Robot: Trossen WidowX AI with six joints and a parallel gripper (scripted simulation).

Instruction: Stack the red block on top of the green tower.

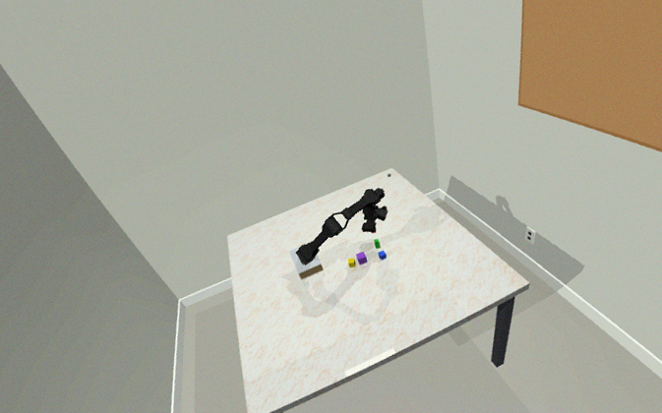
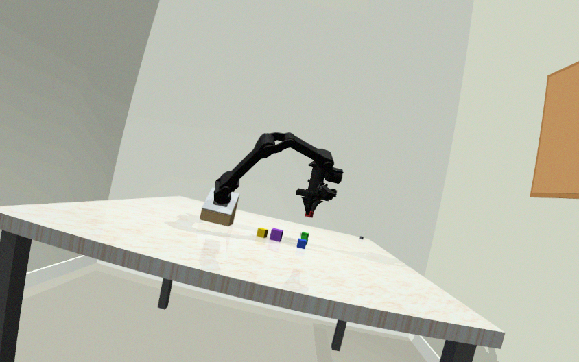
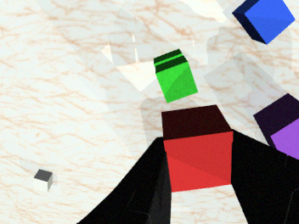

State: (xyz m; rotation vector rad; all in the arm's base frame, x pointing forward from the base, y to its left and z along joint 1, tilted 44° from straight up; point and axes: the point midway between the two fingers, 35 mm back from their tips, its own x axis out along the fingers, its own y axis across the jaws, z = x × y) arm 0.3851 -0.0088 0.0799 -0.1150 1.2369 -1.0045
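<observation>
Now: gripper tip 11 cm above the blue block, 9 cm to the left of it and 1 cm past it. Also, from my gripper tip: yellow block 17 cm behind, 11 cm below, 4 cm to the right; then red block right at my gripper tip; then purple block 11 cm behind, 10 cm below, 5 cm to the right.
</observation>
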